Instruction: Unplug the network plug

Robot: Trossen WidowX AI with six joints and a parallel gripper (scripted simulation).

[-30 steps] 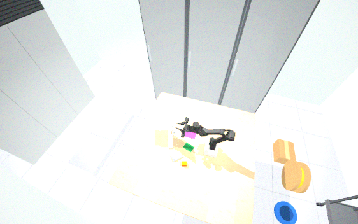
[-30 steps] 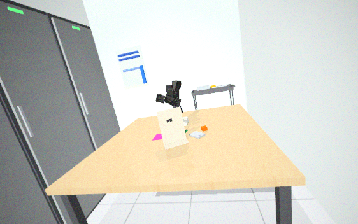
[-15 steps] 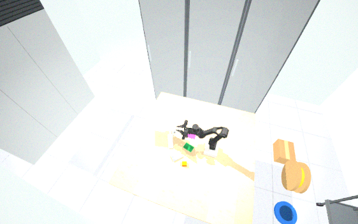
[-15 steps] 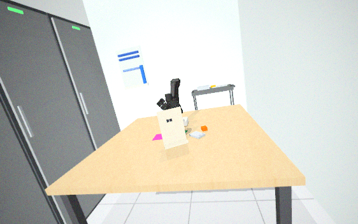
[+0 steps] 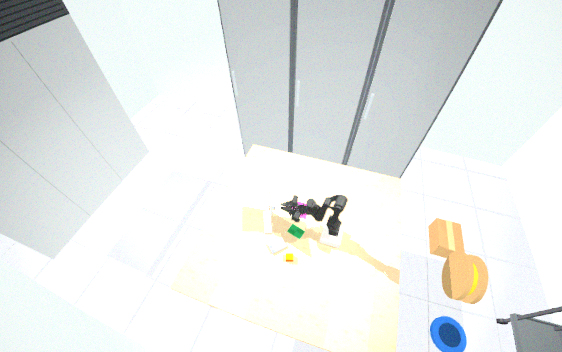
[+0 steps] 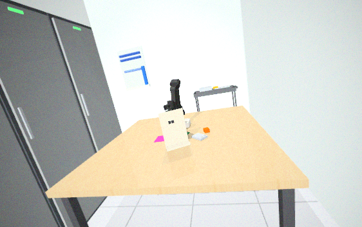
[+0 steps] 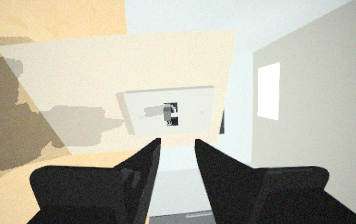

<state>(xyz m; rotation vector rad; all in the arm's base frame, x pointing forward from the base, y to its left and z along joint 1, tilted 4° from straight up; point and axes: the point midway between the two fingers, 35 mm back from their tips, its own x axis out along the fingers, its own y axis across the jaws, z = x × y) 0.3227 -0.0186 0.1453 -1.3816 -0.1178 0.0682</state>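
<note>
Now: the grey network plug 5 cm ahead of my gripper tip, 3 cm to the left of it and 1 cm below it. The rest, counted from my gripper tip: green board (18 cm below, 12 cm behind, 5 cm to the left); then magenta marked square (18 cm below, 12 cm to the right, 10 cm behind); then upright panel (7 cm below, 7 cm ahead, 3 cm to the left).
</note>
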